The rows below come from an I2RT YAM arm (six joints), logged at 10 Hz.
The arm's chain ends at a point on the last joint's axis. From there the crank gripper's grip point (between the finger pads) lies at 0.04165 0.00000 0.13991 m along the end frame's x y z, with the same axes.
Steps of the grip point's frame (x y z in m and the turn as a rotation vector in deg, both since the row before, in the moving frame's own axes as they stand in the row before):
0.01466, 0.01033, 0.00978, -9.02, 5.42, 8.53
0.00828, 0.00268, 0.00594, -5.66, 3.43, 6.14
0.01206, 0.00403, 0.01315, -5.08, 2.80, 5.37
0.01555, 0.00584, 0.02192, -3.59, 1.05, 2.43
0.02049, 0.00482, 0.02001, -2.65, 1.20, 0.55
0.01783, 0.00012, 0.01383, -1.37, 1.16, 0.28
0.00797, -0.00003, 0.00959, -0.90, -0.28, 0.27
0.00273, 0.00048, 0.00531, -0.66, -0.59, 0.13
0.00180, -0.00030, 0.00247, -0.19, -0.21, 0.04
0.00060, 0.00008, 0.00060, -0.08, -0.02, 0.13
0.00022, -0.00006, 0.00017, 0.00, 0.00, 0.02
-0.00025, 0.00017, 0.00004, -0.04, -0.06, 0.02
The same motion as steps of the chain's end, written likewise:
0.00382, -0.01831, 0.01652, -9.02, 5.42, 8.53
0.00099, -0.01585, 0.00957, -5.66, 3.43, 6.14
0.00606, -0.01246, 0.01607, -5.08, 2.80, 5.37
0.01322, -0.00471, 0.02304, -3.59, 1.05, 2.43
0.01760, -0.00204, 0.02107, -2.65, 1.20, 0.55
0.01502, -0.00343, 0.01474, -1.37, 1.16, 0.28
0.00866, -0.00242, 0.00941, -0.90, -0.28, 0.27
0.00417, -0.00123, 0.00490, -0.66, -0.59, 0.13
0.00231, -0.00079, 0.00232, -0.19, -0.21, 0.04
0.00065, -0.00021, 0.00059, -0.08, -0.02, 0.13
0.00022, -0.00007, 0.00017, 0.00, 0.00, 0.02
-0.00010, 0.00006, 0.00000, -0.04, -0.06, 0.02

